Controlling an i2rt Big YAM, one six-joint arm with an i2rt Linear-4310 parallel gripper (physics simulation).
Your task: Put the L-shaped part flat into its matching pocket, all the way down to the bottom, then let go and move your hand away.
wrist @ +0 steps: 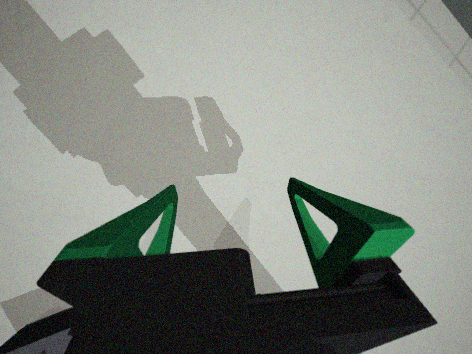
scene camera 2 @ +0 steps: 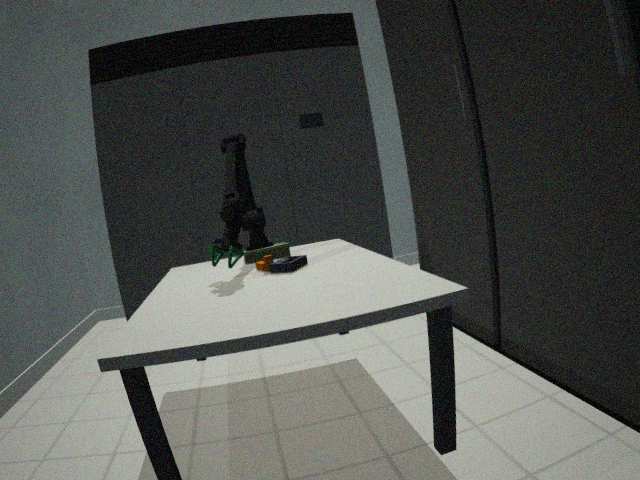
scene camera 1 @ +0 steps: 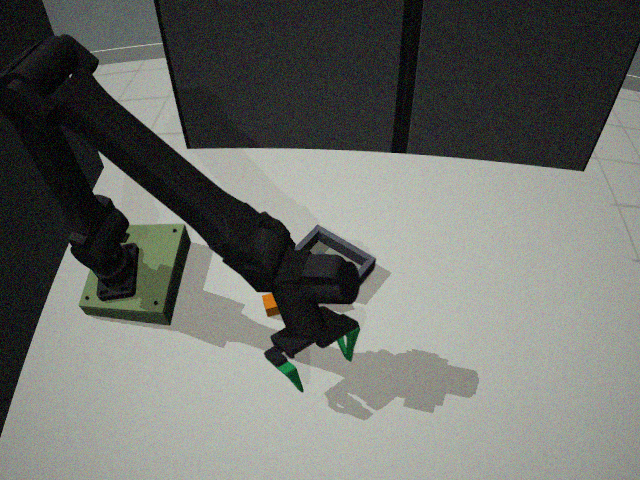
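Observation:
The orange L-shaped part lies on the table beside the pocket frame, outside it; in scene camera 1 the arm hides most of it. The dark grey pocket frame sits on the table, partly covered by the wrist in scene camera 1. A grey corner in the wrist view may be this frame. My gripper is open and empty, with green fingers wide apart. It hangs above the table, to the near side of the part in scene camera 1. The part does not show in the wrist view.
The arm stands on a green base block on the table. The forearm reaches over the part and the frame. Dark panels stand behind the table's far edge.

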